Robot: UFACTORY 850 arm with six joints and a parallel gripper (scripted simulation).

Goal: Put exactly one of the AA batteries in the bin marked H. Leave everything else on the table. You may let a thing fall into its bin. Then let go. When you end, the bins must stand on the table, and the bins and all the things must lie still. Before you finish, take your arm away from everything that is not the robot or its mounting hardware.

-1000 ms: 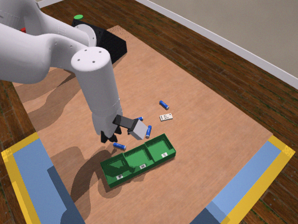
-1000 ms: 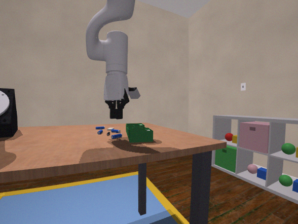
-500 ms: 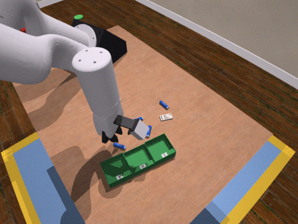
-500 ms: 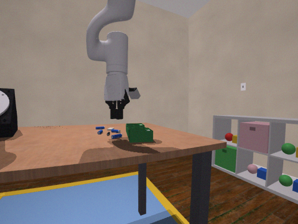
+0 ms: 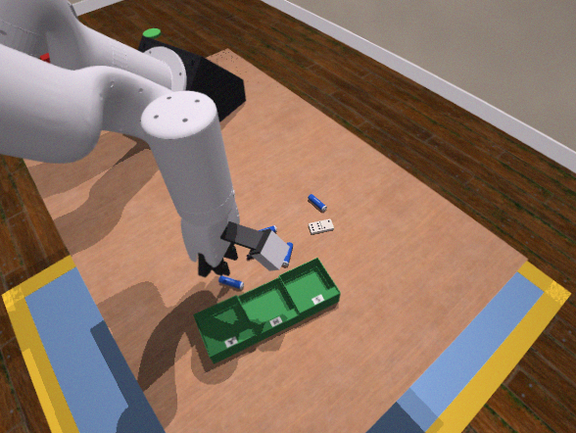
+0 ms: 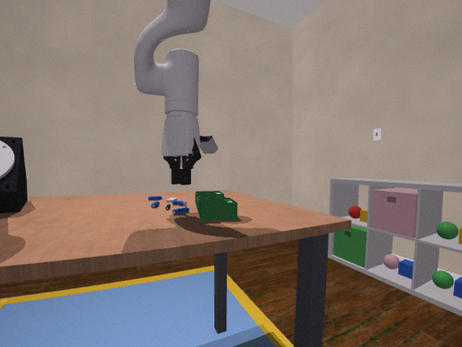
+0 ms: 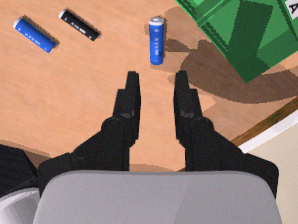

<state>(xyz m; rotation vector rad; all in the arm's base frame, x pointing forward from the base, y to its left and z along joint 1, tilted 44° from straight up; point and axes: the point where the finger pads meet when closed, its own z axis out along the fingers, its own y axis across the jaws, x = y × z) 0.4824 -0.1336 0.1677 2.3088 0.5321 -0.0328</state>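
Now: hand 9 cm above the blue battery. Round my hand: green three-compartment bin (10 cm ahead, 8 cm below, 1 cm to the left); then white domino (22 cm to the left, 9 cm below, 5 cm ahead); then thin black battery (9 cm below, 8 cm to the left, 1 cm behind).
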